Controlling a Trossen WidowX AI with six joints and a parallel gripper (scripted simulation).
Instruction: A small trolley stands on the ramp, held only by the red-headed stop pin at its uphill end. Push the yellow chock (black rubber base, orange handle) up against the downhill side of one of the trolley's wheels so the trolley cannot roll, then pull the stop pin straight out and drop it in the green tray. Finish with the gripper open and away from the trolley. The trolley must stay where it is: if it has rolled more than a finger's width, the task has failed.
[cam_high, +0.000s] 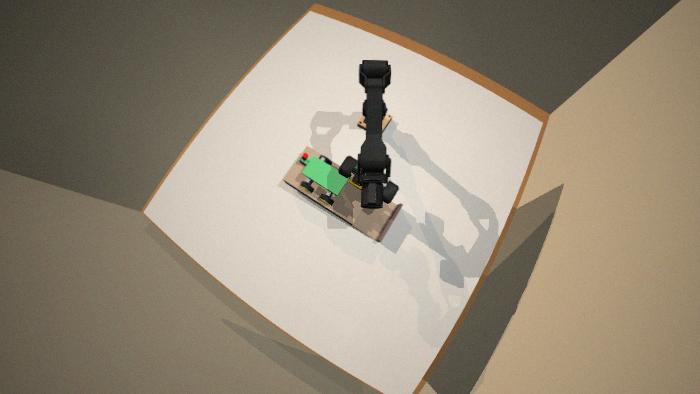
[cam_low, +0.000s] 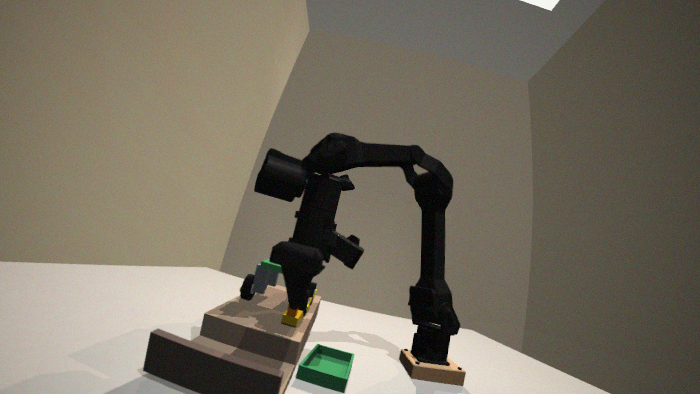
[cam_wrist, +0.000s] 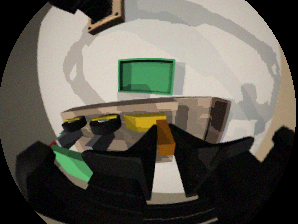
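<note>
The red-headed stop pin lies 3 cm ahead of my gripper tip, 22 cm to the right of it and 3 cm above it. The rest, counted from my gripper tip: yellow chock 2 cm to the right, 1 cm below; trolley 5 cm ahead, 13 cm to the right, 2 cm above; green tray 7 cm behind, 3 cm to the right, 10 cm below.
</note>
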